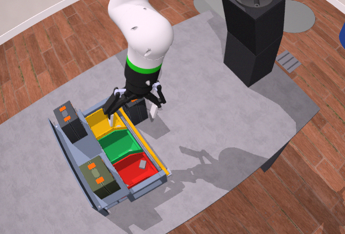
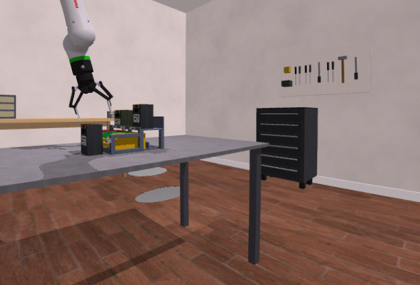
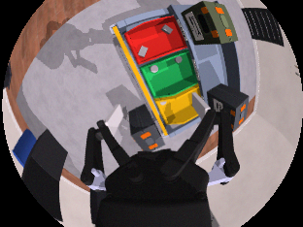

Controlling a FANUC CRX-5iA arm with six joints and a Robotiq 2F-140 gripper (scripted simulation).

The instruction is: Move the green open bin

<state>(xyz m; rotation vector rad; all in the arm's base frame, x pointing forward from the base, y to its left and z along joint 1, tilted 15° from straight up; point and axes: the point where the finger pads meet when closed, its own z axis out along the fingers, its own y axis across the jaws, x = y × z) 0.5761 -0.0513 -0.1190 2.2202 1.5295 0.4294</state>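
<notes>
Right now my hand is 10 mm to the right of the yellow bar and 110 mm above it. Round my hand: dark box (70 mm behind, 100 mm to the right, 100 mm below); then green open bin (100 mm ahead, 10 mm to the right, 130 mm below); then yellow bin (90 mm ahead, 120 mm to the right, 130 mm below).
</notes>
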